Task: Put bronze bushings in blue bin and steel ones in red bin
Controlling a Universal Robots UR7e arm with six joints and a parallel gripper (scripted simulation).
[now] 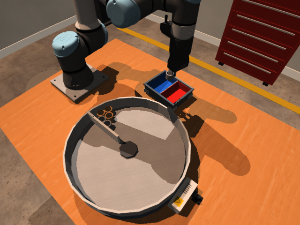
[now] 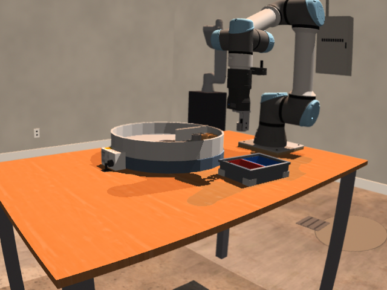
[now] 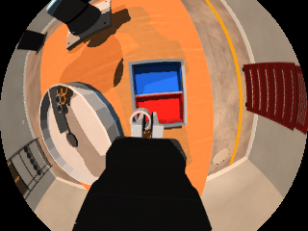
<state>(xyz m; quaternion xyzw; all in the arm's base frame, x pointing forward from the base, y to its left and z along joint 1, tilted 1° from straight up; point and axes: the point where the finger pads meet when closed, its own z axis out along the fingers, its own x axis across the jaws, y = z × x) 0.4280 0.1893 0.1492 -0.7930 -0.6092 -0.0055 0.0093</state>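
My hand is 3 cm past the bin, 3 cm to the right of it and 14 cm above it. From my hand the other things lie so: turntable (5 cm ahead, 32 cm to the right, 11 cm below).
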